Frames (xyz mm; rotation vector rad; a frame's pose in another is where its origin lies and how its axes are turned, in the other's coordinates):
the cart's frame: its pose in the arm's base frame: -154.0 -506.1 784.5 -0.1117 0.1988 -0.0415
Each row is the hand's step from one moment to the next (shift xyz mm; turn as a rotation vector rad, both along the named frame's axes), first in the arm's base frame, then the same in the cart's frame.
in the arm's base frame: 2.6 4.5 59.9 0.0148 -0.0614 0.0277
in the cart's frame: -9.4 -2.3 59.3 0.0123 -0.0637 0.0234
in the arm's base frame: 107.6 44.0 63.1 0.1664 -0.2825 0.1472
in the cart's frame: 90.8 39.7 87.6 0.1491 -0.2924 0.1464
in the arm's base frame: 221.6 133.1 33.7 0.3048 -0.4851 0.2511
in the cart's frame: 203.5 135.0 91.2 0.2750 -0.5013 0.2536
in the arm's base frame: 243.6 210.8 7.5 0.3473 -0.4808 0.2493
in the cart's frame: 226.1 215.8 78.3 0.3167 -0.4956 0.2608
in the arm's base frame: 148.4 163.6 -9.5 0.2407 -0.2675 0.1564
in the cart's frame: 138.7 168.0 37.8 0.2193 -0.2763 0.1718
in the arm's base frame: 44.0 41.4 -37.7 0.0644 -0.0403 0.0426
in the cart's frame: 48.3 46.8 -23.5 0.0569 -0.0430 0.0500
